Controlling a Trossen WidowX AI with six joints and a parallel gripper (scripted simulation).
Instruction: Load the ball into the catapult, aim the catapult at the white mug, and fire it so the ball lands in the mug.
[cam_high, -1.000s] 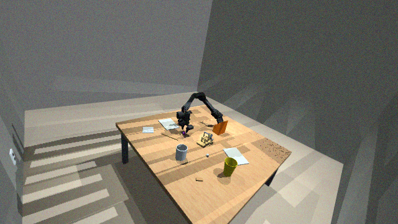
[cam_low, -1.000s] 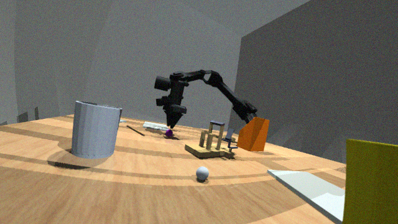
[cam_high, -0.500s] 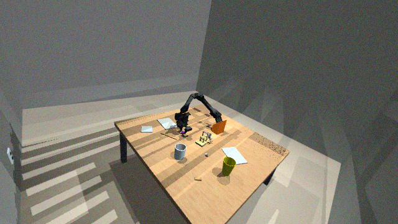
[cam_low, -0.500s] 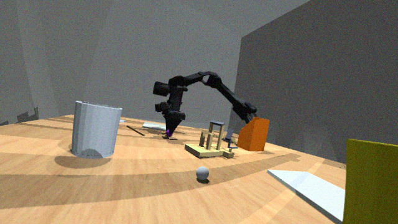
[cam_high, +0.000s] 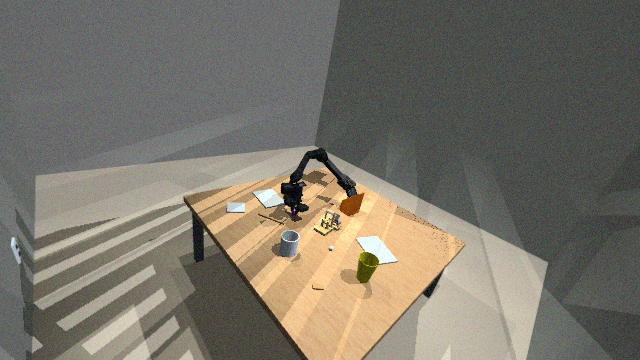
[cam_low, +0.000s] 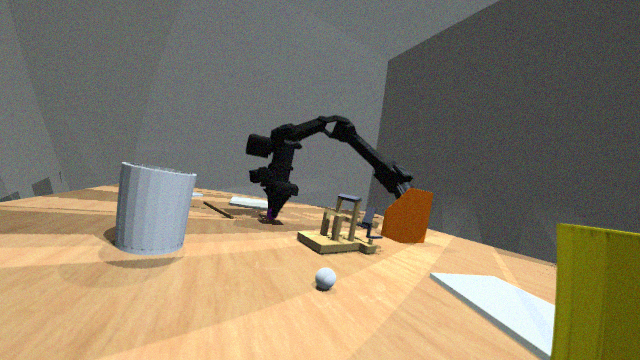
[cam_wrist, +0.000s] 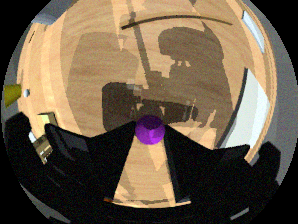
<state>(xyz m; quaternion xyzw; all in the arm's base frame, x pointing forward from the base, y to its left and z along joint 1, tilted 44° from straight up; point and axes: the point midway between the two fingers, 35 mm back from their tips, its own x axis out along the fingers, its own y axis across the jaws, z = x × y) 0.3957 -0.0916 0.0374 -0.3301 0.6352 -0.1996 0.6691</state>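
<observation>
Now: the frame 180 mm to the left of my gripper tip, 130 mm behind it and 70 mm above it. Round my gripper tip: purple ball (10 mm above); wooden catapult (190 mm to the left, 160 mm behind, 40 mm above); thin stick (150 mm ahead, 10 mm to the right, 10 mm below).
</observation>
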